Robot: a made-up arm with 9 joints.
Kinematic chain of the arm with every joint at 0, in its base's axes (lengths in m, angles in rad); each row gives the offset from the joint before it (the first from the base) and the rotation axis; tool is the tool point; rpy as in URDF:
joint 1: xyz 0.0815 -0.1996 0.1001 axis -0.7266 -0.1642 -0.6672
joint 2: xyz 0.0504 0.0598 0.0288 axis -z
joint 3: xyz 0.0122 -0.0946 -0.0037 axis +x
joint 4: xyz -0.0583 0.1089 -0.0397 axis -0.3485 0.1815 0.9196
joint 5: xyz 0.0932 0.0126 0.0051 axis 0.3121 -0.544 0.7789
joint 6: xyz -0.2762 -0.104 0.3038 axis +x
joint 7: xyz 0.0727 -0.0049 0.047 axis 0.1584 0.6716 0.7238
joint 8: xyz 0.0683 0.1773 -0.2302 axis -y
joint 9: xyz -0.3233 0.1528 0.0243 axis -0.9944 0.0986 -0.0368
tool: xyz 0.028 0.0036 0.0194 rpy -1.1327 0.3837 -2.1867
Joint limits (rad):
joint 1: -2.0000..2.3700
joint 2: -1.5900..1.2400
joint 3: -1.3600..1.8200
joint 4: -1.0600..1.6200
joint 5: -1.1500..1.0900
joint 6: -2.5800..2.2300
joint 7: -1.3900..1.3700
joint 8: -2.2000..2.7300
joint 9: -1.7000..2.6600
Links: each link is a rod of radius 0.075 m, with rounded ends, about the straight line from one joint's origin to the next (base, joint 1, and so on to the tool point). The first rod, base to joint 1, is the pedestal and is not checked.
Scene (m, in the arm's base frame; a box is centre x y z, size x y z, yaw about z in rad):
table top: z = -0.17
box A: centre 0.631 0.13 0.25 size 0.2 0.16 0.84 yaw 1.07
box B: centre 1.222 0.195 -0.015 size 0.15 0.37 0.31 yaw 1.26
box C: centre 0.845 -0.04 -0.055 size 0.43 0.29 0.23 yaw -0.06
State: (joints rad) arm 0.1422 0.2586 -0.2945 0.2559 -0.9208 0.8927 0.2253 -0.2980 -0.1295
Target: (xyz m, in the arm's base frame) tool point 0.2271 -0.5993 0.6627
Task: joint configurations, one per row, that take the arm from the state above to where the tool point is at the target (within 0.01 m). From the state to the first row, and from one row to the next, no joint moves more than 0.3 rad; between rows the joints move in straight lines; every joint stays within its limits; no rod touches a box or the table.
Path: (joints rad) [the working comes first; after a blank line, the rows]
Joints at the target: -0.0714 0.6958 0.4899 -0.5720 -1.1500 1.0328 -0.1018 -0.7134 -0.1364
Straight joint move there: touches box A.

1: -0.0047 0.2652 -0.0654 0.0058 -0.8765 0.8690 0.1983 -0.3658 -0.1519
2: -0.1516 0.2717 0.1636 -0.2443 -0.8322 0.8454 0.1713 -0.4336 -0.1744
3: -0.2985 0.2783 0.3927 -0.4943 -0.7880 0.8217 0.1443 -0.5015 -0.1968
4: -0.1849 0.4871 0.4413 -0.5332 -0.9690 0.9272 0.0212 -0.6074 -0.1666
5: -0.0714 0.6958 0.4899 -0.5720 -1.1500 1.0328 -0.1018 -0.7134 -0.1364

